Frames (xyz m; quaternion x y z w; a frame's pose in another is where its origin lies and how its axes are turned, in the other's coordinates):
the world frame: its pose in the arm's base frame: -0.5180 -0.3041 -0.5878 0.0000 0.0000 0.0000 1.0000
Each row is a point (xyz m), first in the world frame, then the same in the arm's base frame.
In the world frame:
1: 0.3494 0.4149 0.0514
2: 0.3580 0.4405 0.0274
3: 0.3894 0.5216 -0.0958
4: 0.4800 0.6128 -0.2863
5: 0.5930 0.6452 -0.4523
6: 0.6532 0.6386 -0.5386
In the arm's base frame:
1: -0.1686 0.1108 -0.5364
2: -0.1600 0.1364 -0.5604
3: -0.1286 0.2175 -0.6836
4: -0.0380 0.3087 -0.8741
5: 0.0750 0.3411 -1.0401
6: 0.1352 0.3345 -1.1264

